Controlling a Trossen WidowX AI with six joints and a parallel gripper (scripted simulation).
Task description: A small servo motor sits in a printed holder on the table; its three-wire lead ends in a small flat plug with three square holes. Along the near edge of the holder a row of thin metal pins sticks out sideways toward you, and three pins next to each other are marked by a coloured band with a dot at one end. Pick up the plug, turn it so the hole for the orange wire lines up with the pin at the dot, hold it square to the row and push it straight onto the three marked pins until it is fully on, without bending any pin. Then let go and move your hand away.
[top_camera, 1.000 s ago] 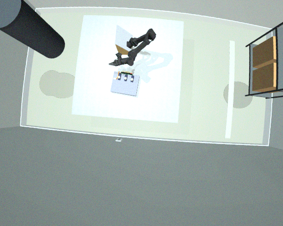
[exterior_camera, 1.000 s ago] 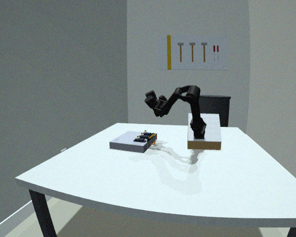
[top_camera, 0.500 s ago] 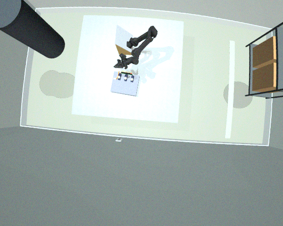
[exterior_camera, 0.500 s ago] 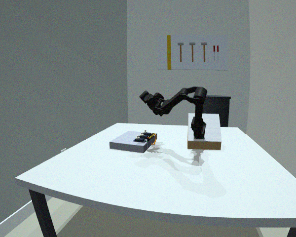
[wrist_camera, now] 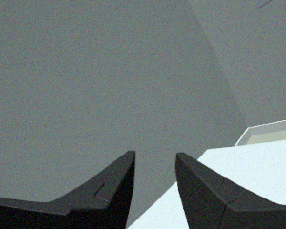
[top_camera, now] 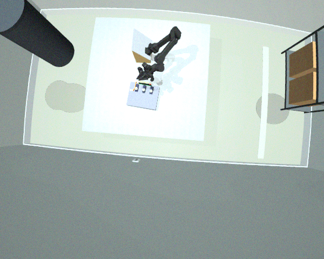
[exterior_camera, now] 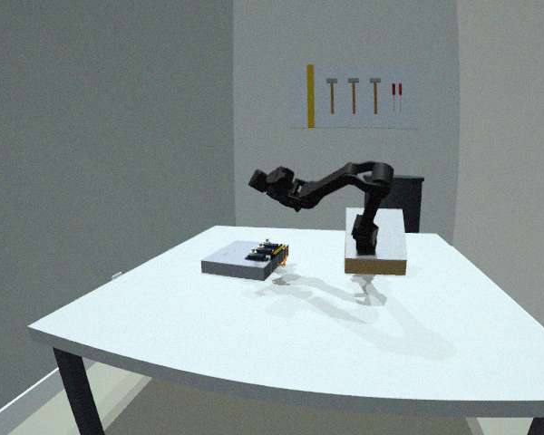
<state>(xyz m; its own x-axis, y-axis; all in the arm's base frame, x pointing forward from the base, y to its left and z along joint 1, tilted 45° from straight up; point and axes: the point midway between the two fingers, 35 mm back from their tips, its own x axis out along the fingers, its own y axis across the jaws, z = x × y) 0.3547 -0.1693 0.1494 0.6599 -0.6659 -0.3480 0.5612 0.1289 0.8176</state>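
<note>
Now: the grey holder 10 cm ahead of my gripper tip and 29 cm below it.
</note>
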